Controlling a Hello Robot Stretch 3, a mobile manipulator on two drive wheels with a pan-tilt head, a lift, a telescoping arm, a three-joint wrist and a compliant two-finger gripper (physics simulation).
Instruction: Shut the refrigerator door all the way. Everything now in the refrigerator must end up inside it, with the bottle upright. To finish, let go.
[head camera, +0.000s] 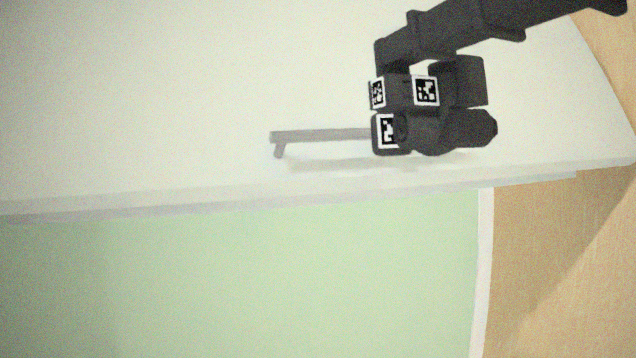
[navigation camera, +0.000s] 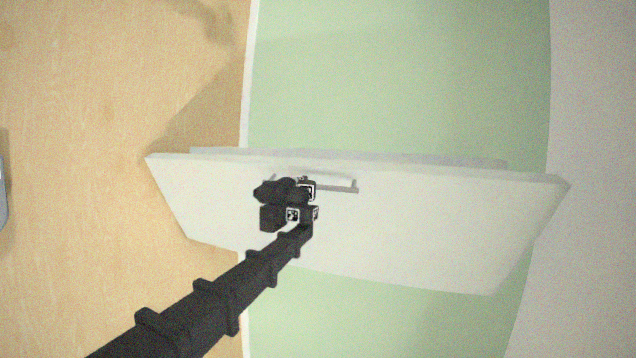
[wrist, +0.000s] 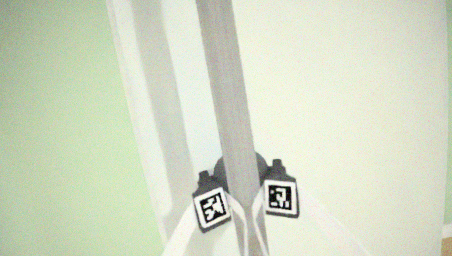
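Places are measured from the robot's base along level axes (x down, y right, z back), in centimetres.
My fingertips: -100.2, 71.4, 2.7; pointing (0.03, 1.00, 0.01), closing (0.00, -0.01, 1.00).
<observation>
Behind a point stands the place of what it marks, as x, y, z.
The white refrigerator door (head camera: 150, 100) {-138.6, 77.0, 11.0} (navigation camera: 400, 225) {-134.8, 79.4, 15.9} (wrist: 350, 100) {-103.2, 80.4, 17.8} stands open, its outer face in view. A strip of its inner lining (navigation camera: 350, 156) {-111.0, 103.9, -9.0} shows past one long edge. A grey bar handle (head camera: 320, 134) {-112.2, 65.7, 2.7} (navigation camera: 337, 189) {-112.9, 65.7, 2.7} (wrist: 227, 80) {-107.3, 65.7, 2.6} is on the outer face near that edge. In the wrist view my gripper (wrist: 240, 170) {-100.2, 71.4, 2.7} is shut on the handle, one finger on each side of the bar. In the head and navigation views the dark wrist (head camera: 435, 130) {-107.4, 41.7, 1.6} (navigation camera: 280, 192) {-105.0, 42.1, 1.3} hides the fingertips. The refrigerator's inside and the bottle do not show.
Behind the door's edge is a light green wall (head camera: 275, 275) {-103.8, 160.5, -43.8} (navigation camera: 400, 90) {-138.0, 160.6, -61.8} with a white skirting strip (head camera: 482, 260) {-6.4, 159.3, -52.9} (navigation camera: 246, 100) {-5.6, 159.3, -58.5}. Beside it lies wooden floor (head camera: 560, 250) {0.0, 112.0, -41.6} (navigation camera: 90, 100) {0.0, 46.2, -30.1}. My arm (navigation camera: 190, 300) {-108.9, 15.2, 8.2} reaches across the floor. A grey object (navigation camera: 3, 195) {-15.9, 16.2, 8.6} shows at the left edge.
</observation>
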